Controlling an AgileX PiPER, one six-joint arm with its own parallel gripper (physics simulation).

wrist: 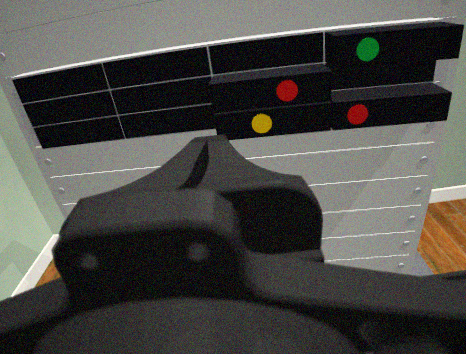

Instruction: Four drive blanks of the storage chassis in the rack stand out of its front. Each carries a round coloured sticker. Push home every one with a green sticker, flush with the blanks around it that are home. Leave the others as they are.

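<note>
The storage chassis front shows black blanks in three rows and four columns. The green-stickered blank point(400, 47) is at the top right and stands out, its right end jutting past the blank below it. A red-stickered blank point(245, 94) stands out in the middle row, third column. The yellow-stickered blank point(300, 120) is directly below it and also stands out. Another red-stickered blank point(400, 111) stands out at the bottom right. The unstickered blanks, such as the top one in the third column point(265, 53), sit back. My gripper point(212, 157) is shut and empty, its tips appearing just below the yellow-stickered blank.
The grey rack point(370, 162) has panels with light seams below the chassis and screws along both sides. A grey panel point(150, 30) is above the chassis. Green wall point(17, 195) shows at the left, and wooden floor point(445, 225) at the lower right.
</note>
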